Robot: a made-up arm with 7 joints.
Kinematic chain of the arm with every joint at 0, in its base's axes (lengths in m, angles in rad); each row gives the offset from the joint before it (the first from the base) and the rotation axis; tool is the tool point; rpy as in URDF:
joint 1: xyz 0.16 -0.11 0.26 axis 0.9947 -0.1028 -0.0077
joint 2: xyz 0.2 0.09 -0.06 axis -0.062 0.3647 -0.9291
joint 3: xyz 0 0.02 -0.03 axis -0.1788 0.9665 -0.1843
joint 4: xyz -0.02 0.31 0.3 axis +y
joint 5: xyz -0.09 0 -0.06 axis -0.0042 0.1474 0.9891
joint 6: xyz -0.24 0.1 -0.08 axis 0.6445 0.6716 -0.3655
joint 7: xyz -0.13 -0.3 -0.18 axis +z
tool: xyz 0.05 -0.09 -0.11 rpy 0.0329 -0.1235 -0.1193
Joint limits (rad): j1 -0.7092..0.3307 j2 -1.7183..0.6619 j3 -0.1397..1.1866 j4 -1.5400..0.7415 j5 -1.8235..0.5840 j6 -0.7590..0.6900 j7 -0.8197..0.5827
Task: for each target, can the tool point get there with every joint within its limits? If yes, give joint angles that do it. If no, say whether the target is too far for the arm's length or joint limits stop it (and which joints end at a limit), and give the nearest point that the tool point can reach.
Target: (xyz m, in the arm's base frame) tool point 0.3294 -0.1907 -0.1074
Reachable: yes | joints -0.4041 -0.9835 0.0478 -0.5982 -0.0715 -0.1401 -0.0670
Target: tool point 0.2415 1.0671 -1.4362
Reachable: no: too far | nearest point 0.2928 0.5614 -0.7209 | short by 0.878 m
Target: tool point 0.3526 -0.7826 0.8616
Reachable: no: joint limits stop it (at a limit: joint 1, joint 2, joint 4, joint 6, joint 7) | nearest point 0.3090 -0.7209 0.7581 | short by 0.128 m
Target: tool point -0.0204 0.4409 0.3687
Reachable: yes | joints -0.5378 0.0468 0.6281 0.5102 -0.6116 -0.1394 0.0618
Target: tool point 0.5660 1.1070 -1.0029
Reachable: no: too far | nearest point 0.4933 0.7049 -0.5924 | short by 0.579 m
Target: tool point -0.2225 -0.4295 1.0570
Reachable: no: joint limits stop it (at a limit: joint 1, joint 2, joint 4, joint 6, joint 7) | nearest point -0.1751 -0.3961 0.9022 | short by 0.165 m
